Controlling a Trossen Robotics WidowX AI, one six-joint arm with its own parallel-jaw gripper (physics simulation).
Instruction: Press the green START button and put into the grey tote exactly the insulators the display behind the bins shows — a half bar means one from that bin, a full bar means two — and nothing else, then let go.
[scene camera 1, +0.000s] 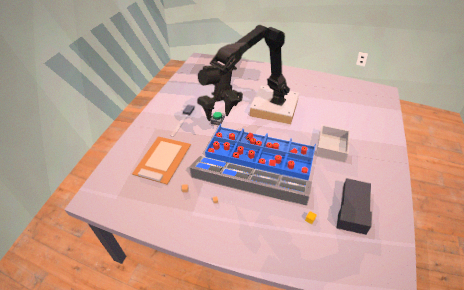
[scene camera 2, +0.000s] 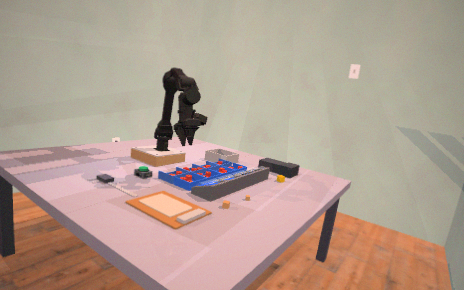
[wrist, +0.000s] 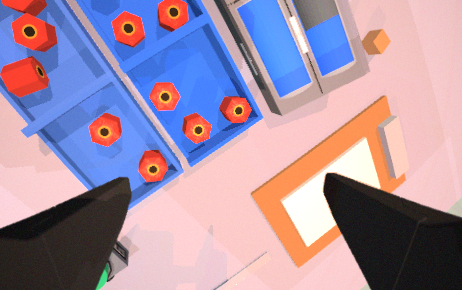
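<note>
My gripper (scene camera 1: 218, 117) (scene camera 2: 186, 144) (wrist: 228, 184) is open and empty, raised above the table, near the green START button (scene camera 1: 217, 115) (scene camera 2: 144, 169) (wrist: 102, 276) in scene camera 1. Red insulators (scene camera 1: 251, 154) (scene camera 2: 188, 177) (wrist: 165, 96) lie in the blue bins (scene camera 1: 295, 172) (scene camera 2: 175, 183) (wrist: 167, 45). The end bins hold three and two in the wrist view. The grey display (scene camera 1: 250, 189) (scene camera 2: 230, 187) (wrist: 281, 106) shows a full blue bar and a half bar at its near end in the wrist view; its other windows are cut off there. The grey tote (scene camera 1: 331, 152) (scene camera 2: 215, 158) looks empty.
An orange board (scene camera 1: 140, 169) (scene camera 2: 145, 207) (wrist: 272, 206) lies beyond the display's end. Small orange cubes (scene camera 1: 184, 188) (scene camera 2: 226, 204) (wrist: 376, 41), a yellow cube (scene camera 1: 310, 217) (scene camera 2: 281, 178) and a black block (scene camera 1: 356, 205) (scene camera 2: 278, 167) are on the table. A dark small object (scene camera 1: 188, 109) (scene camera 2: 105, 178) lies near the button.
</note>
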